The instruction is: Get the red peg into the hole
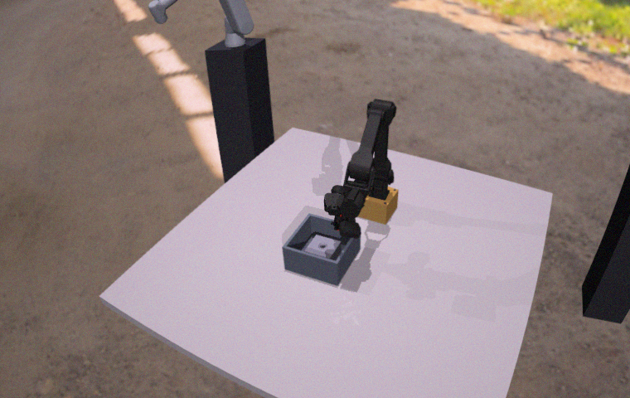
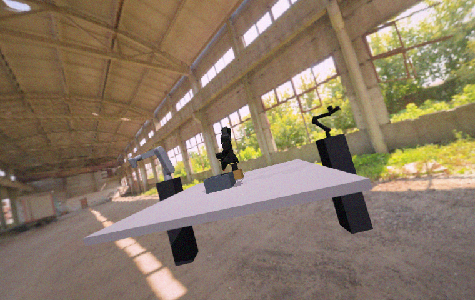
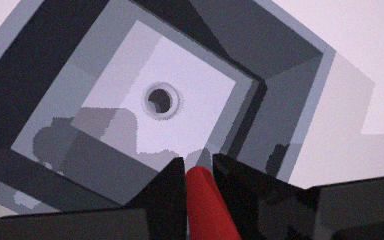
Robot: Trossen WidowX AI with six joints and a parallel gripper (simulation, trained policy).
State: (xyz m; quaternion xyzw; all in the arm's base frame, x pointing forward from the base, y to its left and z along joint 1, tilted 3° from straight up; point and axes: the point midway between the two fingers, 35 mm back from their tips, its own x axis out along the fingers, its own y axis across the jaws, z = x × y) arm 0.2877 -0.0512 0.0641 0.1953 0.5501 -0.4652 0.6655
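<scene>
My gripper tip is 2 cm to the right of the red peg and 3 cm below it. Also, from my gripper tip: grey box (2 cm ahead, 4 cm to the right, 10 cm below); then light grey plate (2 cm ahead, 4 cm to the right, 8 cm below).
</scene>
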